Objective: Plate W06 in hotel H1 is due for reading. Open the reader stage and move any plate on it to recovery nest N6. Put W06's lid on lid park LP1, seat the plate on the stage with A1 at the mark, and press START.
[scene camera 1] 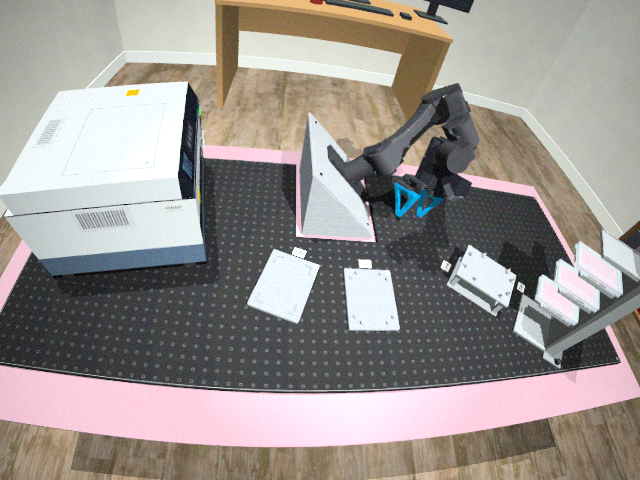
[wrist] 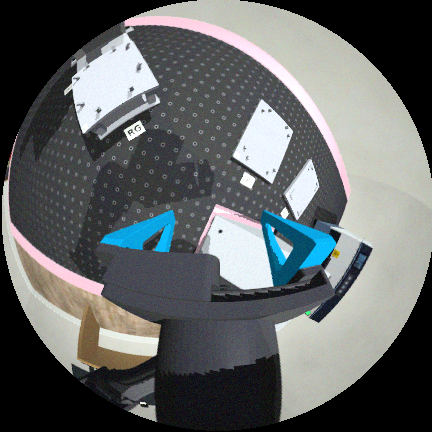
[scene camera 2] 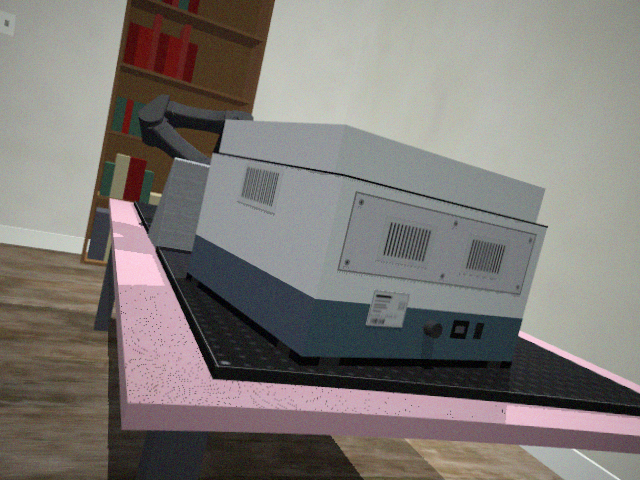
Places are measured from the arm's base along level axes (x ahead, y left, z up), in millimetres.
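Pixels of known places: gripper, fingertip midpoint: [scene camera 1: 408, 216] [wrist: 217, 214]; arm's base at its link origin: [scene camera 1: 346, 175].
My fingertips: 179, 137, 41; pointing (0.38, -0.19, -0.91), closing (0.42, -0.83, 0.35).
Observation:
Ahead of a thing's pixels: the offset from my fingertips to its top centre, as dx, dy, dz. "pt": to the spot under its first point.
My gripper [scene camera 1: 409, 214] [wrist: 217, 214] is open and empty, with blue fingers, above the board right of the arm's mount. The white reader @[-42, -716, +162] [scene camera 1: 113, 139] [scene camera 2: 263, 227] [wrist: 345, 255] stands at the left in scene camera 1, its dark panel facing the arm; its stage does not show. The hotel @[pt +338, +405, +55] [scene camera 1: 594, 326] at the far right holds several plates @[+237, +385, +83] [scene camera 1: 577, 285], one above another; I cannot tell which is W06. A flat pad with corner marks @[pt +158, -298, -105] [scene camera 1: 284, 285] [wrist: 302, 190] and a pad with small pegs @[pt +190, -92, -107] [scene camera 1: 371, 302] [wrist: 265, 140] lie mid-board; their labels are unreadable.
A raised pegged stand [scene camera 1: 485, 276] [wrist: 112, 85], with a tag RG @[+64, +150, -117] [wrist: 134, 130], stands between the pegged pad and the hotel. The arm's grey wedge mount [scene camera 1: 330, 206] [scene camera 2: 178, 206] [wrist: 235, 255] stands between reader and gripper. A wooden desk [scene camera 1: 320, 25] is behind.

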